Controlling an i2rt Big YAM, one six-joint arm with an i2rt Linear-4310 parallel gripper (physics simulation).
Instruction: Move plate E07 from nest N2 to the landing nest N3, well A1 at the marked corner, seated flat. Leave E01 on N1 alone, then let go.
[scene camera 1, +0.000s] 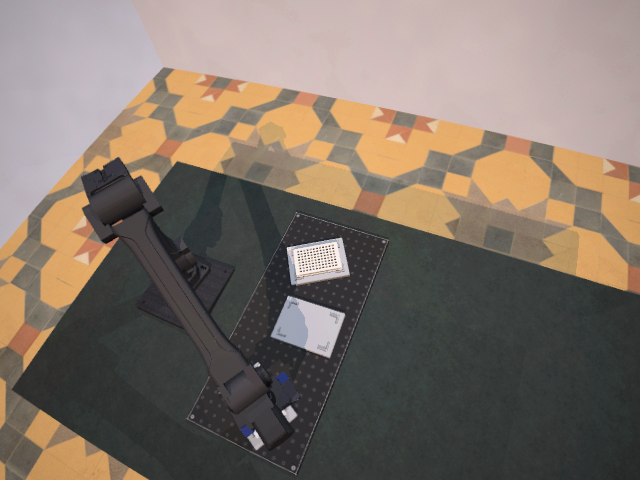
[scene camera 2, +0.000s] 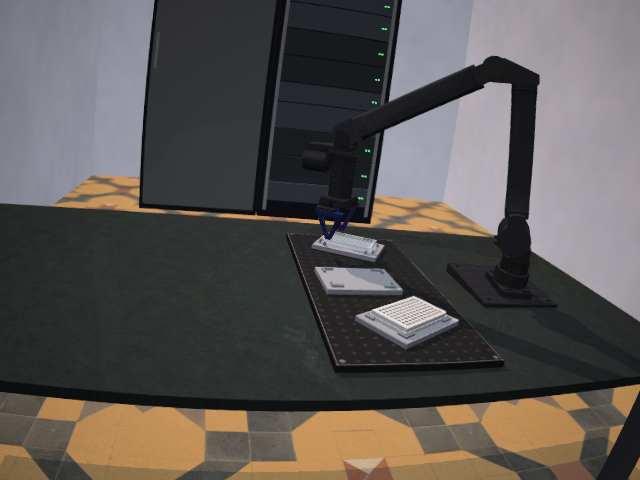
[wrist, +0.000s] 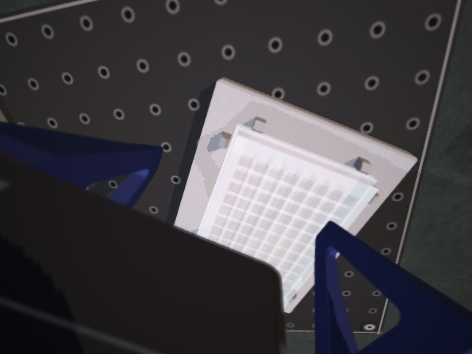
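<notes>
A clear gridded plate (scene camera 2: 354, 241) (wrist: 280, 200) sits on a pale nest (scene camera 1: 289, 413) (scene camera 2: 343, 253) (wrist: 300, 129) at the board's far end; the arm hides most of it in scene camera 1. My gripper (scene camera 1: 264, 404) (scene camera 2: 334, 232) (wrist: 244, 195) is open and empty, close above this plate. In the wrist view, one finger is left of the nest and the other overlaps the plate's right edge. The middle nest (scene camera 1: 315, 328) (scene camera 2: 361, 279) is bare, with corner brackets. An opaque white plate (scene camera 1: 316, 258) (scene camera 2: 409, 313) sits on the third nest (scene camera 1: 344, 271) (scene camera 2: 377, 329). No plate labels are readable.
The nests stand on a black perforated board (scene camera 1: 361, 263) (wrist: 100, 50) on a dark green table (scene camera 1: 465, 361) (scene camera 2: 155, 310). My arm's base (scene camera 1: 222, 279) (scene camera 2: 501, 284) stands beside the board. A dark cabinet (scene camera 2: 206, 103) stands behind the table.
</notes>
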